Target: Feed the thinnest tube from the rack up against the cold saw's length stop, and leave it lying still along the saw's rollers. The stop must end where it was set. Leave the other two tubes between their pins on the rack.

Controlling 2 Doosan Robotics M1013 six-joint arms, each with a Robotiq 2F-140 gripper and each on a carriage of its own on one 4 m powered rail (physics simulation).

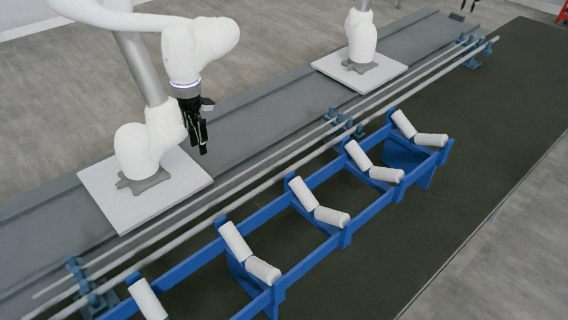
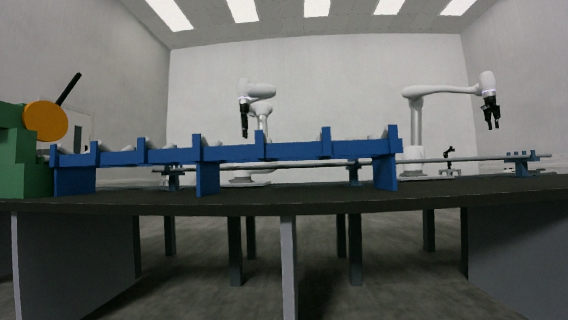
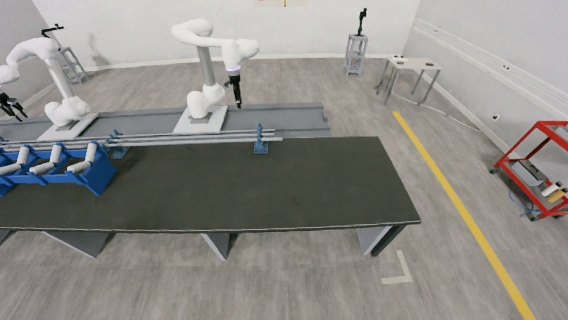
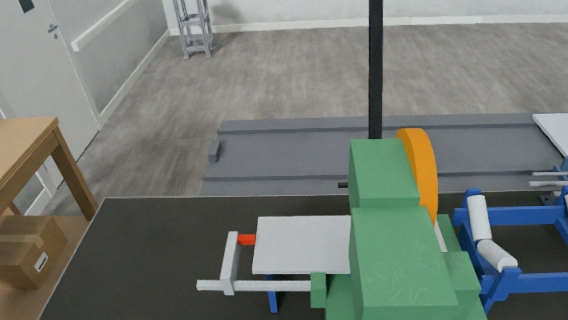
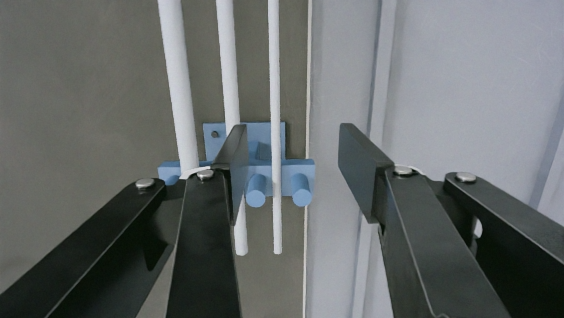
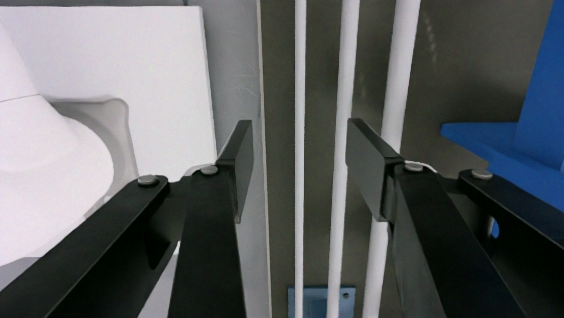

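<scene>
The thinnest tube lies between pins on the rack, beside the middle tube and the thickest tube. My left gripper is open above the tubes' end; the thinnest tube shows between its fingers, with one finger over the middle tube. My right gripper is open above the tubes, one finger over the middle and thickest tubes. The stop with its red tip stands left of the green saw.
The blue roller frame with white rollers runs alongside the rack up to the saw. The saw's orange disc faces it. Two arm carriages stand on the rail behind the tubes.
</scene>
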